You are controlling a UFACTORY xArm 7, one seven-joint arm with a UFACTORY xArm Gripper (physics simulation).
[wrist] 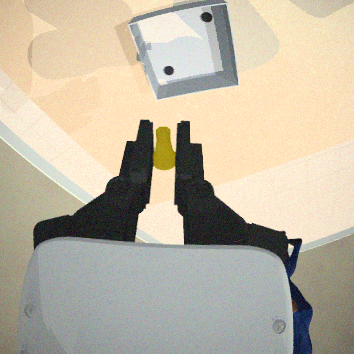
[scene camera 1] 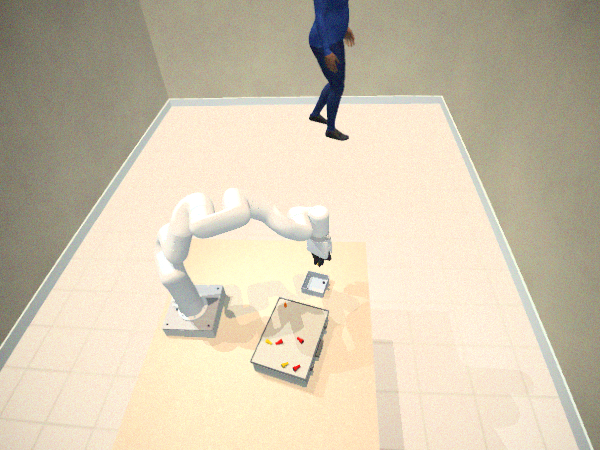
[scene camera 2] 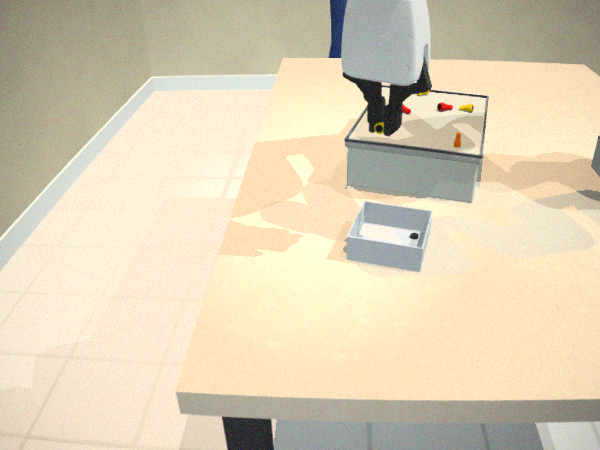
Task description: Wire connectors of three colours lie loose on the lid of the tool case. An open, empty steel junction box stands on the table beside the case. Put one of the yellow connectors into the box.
Scene:
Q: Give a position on a yellow connector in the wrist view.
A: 163, 155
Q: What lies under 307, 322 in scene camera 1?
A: A tool case.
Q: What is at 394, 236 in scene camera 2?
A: A steel junction box.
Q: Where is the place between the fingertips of the gripper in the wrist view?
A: At 164, 137

